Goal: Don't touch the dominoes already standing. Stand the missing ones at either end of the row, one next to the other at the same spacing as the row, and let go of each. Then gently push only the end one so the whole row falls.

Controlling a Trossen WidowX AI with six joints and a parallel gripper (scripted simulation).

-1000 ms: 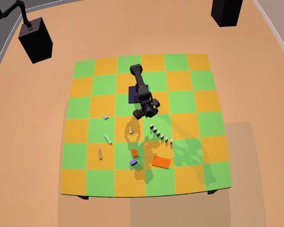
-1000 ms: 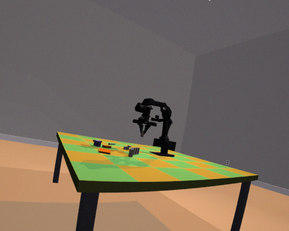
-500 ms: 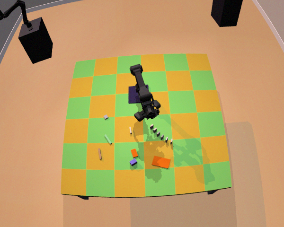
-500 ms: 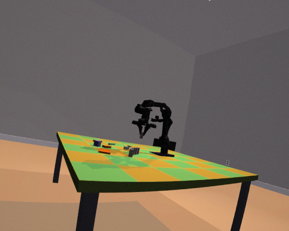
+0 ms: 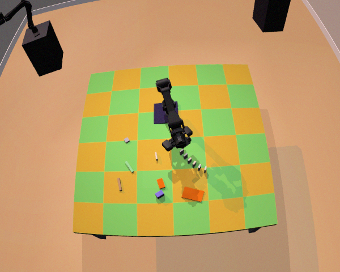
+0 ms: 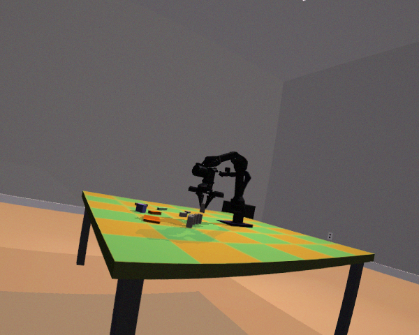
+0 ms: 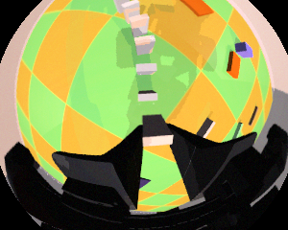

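Now: the green bar 40 mm ahead of my gripper tip, 320 mm to the right of it and 70 mm below it. Also, from my gripper tip: purple block: 270 mm ahead, 170 mm to the right, 60 mm below; then flat orange plate: 310 mm ahead, 20 mm to the left, 80 mm below; then orange block: 190 mm ahead, 150 mm to the right, 70 mm below.
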